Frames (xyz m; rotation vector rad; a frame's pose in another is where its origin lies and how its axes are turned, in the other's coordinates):
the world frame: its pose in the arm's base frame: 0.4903 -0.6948 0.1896 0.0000 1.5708 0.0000
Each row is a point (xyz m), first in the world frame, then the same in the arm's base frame.
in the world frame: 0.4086 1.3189 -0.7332
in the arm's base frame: -0.2429 0.6241 -0.2190
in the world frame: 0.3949 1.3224 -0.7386
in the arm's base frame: -0.2483 0.6276 -0.2053
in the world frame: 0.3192 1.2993 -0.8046
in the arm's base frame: -0.3143 0.6045 -0.1296
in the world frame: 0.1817 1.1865 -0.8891
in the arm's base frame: -0.3988 0.4917 0.0079
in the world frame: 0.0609 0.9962 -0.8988
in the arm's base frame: -0.4085 0.3014 0.1287
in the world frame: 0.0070 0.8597 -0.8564
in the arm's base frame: -0.3661 0.1649 0.1826
